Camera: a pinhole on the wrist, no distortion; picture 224 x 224 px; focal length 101.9 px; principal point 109.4 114.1 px. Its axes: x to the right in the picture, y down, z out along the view. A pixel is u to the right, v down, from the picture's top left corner.
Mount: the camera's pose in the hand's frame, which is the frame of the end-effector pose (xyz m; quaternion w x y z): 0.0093 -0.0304 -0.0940 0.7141 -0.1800 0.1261 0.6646
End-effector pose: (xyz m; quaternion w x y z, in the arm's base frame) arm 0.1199 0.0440 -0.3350 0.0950 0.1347 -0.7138 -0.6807
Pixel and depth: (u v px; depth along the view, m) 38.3 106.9 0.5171
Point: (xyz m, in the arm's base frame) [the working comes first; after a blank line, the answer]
In the camera's frame: -0.3608 -0.0365 0.5171

-0.0250 0.5432 -0.5018
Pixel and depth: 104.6 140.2 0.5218
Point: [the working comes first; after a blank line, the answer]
In the camera's frame: -0.0246 0.1337 0.5218

0.1370 0.4564 -0.1728
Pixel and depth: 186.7 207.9 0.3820
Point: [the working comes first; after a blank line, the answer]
In the camera's frame: 0.2898 0.3516 0.3820

0.3828 0.2609 0.0866
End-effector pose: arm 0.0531 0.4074 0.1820 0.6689 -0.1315 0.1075 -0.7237
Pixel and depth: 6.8 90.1 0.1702
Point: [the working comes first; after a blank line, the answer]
In the camera's frame: -0.1714 -0.0401 0.1702

-0.0116 0.3951 0.3487
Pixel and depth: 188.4 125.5 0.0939
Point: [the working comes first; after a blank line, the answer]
In the camera's frame: 0.0728 0.0105 0.0939

0.1108 0.4009 0.1185
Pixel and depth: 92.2 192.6 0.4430
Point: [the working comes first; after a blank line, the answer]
In the camera's frame: -0.0748 0.3413 0.4430

0.2826 0.7662 0.4187
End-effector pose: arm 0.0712 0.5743 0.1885 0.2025 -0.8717 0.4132 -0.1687
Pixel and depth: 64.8 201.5 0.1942
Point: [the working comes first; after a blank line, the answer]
In the camera's frame: -0.0850 0.1666 0.1942

0.0235 0.7435 0.0863
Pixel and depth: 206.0 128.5 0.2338
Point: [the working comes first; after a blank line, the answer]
In the camera's frame: 0.2216 0.0330 0.2338

-0.1068 0.4373 0.0344
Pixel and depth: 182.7 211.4 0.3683
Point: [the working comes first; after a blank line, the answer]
In the camera's frame: 0.2649 0.3517 0.3683

-0.3390 0.6416 -0.1263
